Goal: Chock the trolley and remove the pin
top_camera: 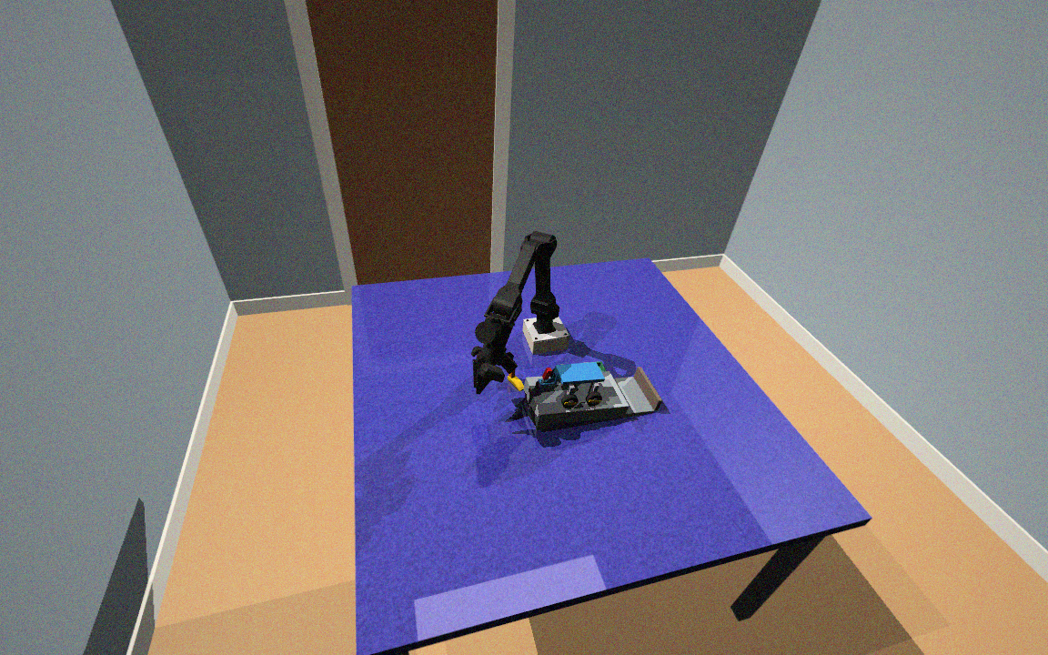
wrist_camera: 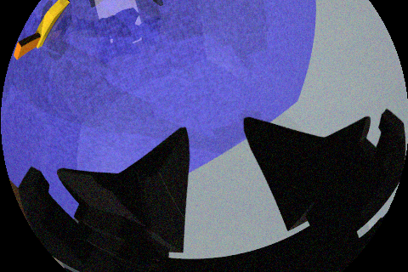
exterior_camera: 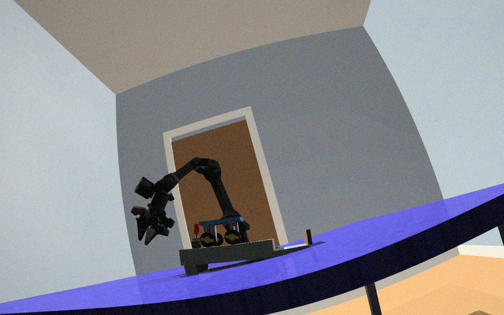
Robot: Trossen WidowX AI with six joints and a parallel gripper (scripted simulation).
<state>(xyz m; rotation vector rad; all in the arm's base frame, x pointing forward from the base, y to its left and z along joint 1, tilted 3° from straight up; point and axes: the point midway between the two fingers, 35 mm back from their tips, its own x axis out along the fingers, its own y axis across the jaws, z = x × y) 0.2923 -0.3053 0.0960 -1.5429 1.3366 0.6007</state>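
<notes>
My gripper tip is 16 cm to the right of the yellow chock, 12 cm past it and 11 cm above it. The rest, counted from my gripper tip: brown end stop (55 cm to the left, 10 cm below, 4 cm ahead); then red-headed stop pin (20 cm to the left, 1 cm below); then trolley (30 cm to the left, 3 cm below, 2 cm ahead).
</notes>
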